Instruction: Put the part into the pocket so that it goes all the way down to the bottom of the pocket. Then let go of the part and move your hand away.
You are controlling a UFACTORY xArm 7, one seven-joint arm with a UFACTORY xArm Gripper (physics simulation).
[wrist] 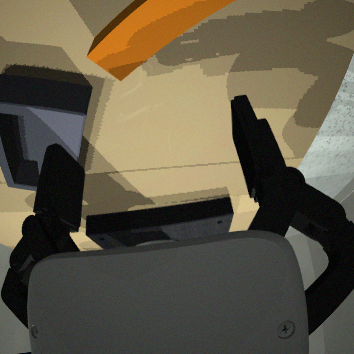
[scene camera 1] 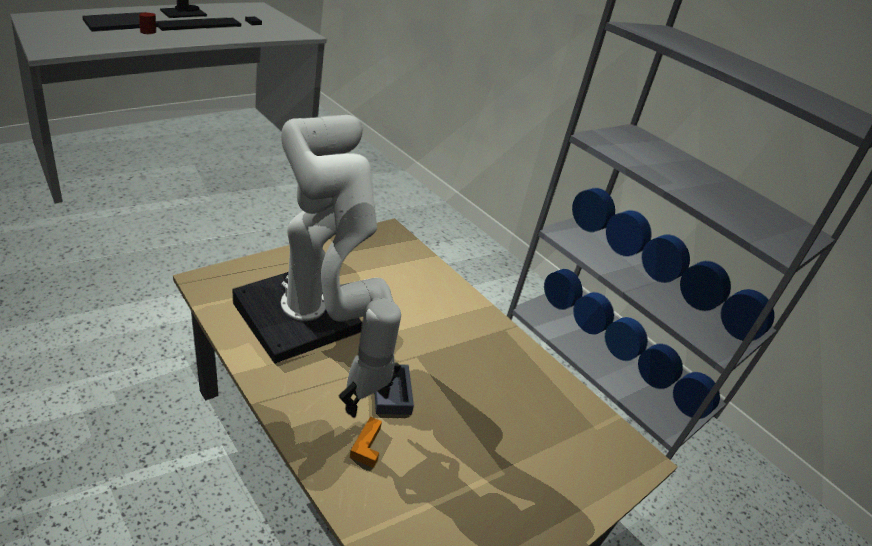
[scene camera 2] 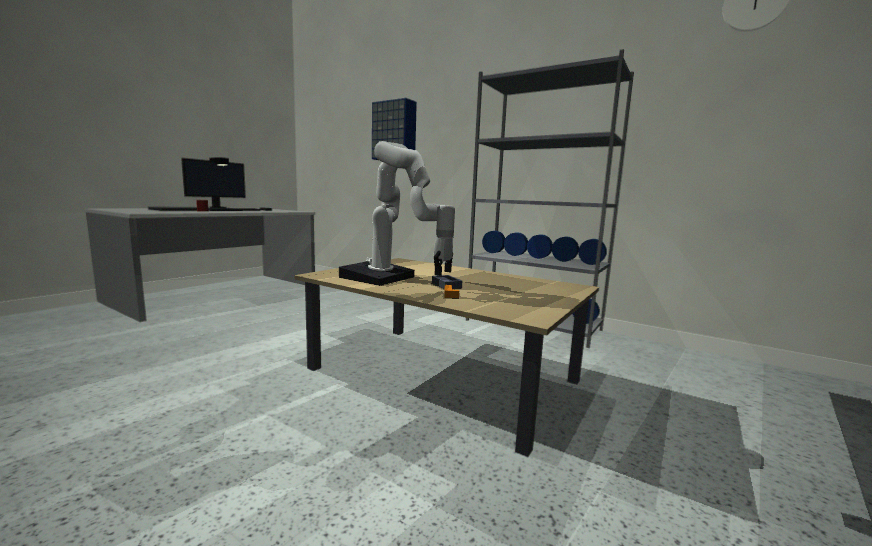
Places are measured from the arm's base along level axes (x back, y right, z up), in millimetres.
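Pixels of known places: gripper, fingertip midpoint: [wrist: 144,135] [scene camera 1: 366,404] [scene camera 2: 443,273]; arm's base, origin of the base link: [scene camera 1: 303,304] [scene camera 2: 380,267].
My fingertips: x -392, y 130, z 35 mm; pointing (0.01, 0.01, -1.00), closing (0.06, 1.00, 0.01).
For each thing: its middle in the pictures, then the offset to it from my fingertips. Level surfaces: height alone.
- orange L-shaped part, body centre: [scene camera 1: 372,441] [scene camera 2: 451,291] dx -53, dy +24, dz -67 mm
- dark grey block with the pocket, body centre: [wrist: 38,144] [scene camera 1: 392,388] [scene camera 2: 446,281] dx +31, dy -129, dz -64 mm
- wooden table, its level: dz -82 mm
The orange L-shaped part [scene camera 1: 368,436] [scene camera 2: 452,293] [wrist: 150,35] lies flat on the table, just in front of the dark grey block with the pocket [scene camera 1: 393,409] [scene camera 2: 446,282] [wrist: 45,92]. The part and block are apart. A recess shows in the block's top; the left finger covers some of it in the wrist view. My gripper [scene camera 1: 370,400] [scene camera 2: 443,268] [wrist: 144,135] is open, with nothing between its fingers. It hangs above the table beside the block, back from the part. In the wrist view the part is beyond the fingertips and cut off by the top edge.
The arm's black base plate [scene camera 1: 257,321] [scene camera 2: 360,274] [wrist: 160,215] sits at the back of the wooden table [scene camera 1: 463,308] [scene camera 2: 514,282]. A shelf rack [scene camera 1: 740,77] [scene camera 2: 553,75] with blue discs stands beyond the table's right side. A grey desk [scene camera 1: 276,32] [scene camera 2: 193,234] is further back left.
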